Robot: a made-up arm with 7 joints. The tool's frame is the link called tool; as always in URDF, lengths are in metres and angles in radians.
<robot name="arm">
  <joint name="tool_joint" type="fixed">
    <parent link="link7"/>
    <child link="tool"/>
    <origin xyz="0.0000 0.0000 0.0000" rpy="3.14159 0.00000 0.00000"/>
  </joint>
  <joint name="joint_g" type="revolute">
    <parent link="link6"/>
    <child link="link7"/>
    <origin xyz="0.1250 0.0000 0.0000"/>
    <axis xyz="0 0 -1"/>
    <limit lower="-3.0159" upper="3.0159"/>
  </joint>
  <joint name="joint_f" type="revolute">
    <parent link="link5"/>
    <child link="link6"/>
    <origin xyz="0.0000 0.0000 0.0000"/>
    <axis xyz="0 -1 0"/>
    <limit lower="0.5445" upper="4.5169"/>
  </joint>
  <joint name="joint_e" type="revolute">
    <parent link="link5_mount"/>
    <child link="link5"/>
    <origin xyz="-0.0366 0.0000 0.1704"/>
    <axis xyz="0 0 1"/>
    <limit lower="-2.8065" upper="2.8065"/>
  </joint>
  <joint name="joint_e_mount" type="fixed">
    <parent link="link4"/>
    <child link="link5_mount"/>
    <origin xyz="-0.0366 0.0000 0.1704"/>
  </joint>
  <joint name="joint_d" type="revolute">
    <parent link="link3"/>
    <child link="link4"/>
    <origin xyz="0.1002 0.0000 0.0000"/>
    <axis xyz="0 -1 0"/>
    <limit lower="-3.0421" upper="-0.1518"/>
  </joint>
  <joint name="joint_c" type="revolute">
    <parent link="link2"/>
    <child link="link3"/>
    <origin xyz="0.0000 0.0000 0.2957"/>
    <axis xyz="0 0 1"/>
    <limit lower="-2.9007" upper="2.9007"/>
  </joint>
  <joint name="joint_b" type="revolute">
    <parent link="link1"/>
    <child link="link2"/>
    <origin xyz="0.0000 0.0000 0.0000"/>
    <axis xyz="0 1 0"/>
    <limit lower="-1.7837" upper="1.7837"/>
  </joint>
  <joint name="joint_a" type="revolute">
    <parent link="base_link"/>
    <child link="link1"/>
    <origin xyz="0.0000 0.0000 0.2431"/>
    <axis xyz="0 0 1"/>
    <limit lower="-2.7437" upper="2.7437"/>
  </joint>
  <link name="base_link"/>
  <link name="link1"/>
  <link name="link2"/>
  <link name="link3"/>
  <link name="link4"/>
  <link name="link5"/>
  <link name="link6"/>
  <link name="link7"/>
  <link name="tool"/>
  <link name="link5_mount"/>
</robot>
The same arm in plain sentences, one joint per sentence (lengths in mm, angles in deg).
The arm has seven revolute joints in a row. What follows holds with every joint at zero, and every direction is one of the base frame's.
Joint 1 sits 243.1 mm along +z from the base frame's origin and rotates about +z, from -157.2 to 157.2 deg.
Joint 2 sits at the same point as joint 1 and rotates about +y, from -102.2 to 102.2 deg.
Joint 3 sits 295.7 mm along +z from joint 2 and rotates about +z, from -166.2 to 166.2 deg.
Joint 4 sits 100.2 mm along +x from joint 3 and rotates about -y, from -174.3 to -8.7 deg.
Joint 5 sits 73.2 mm along -x and 340.8 mm along +z from joint 4 and rotates about +z, from -160.8 to 160.8 deg.
Joint 6 sits at the same point as joint 5 and rotates about -y, from 31.2 to 258.8 deg.
Joint 7 sits 125 mm along +x from joint 6 and rotates about -z, from -172.8 to 172.8 deg.
The tool frame, which is the frame that the pose is given for, sits at the same point as joint 7; its axes are the base frame's turned by roll 180, pitch 0 and yaw 0 deg (as in URDF: about the fixed x, then y, then z).

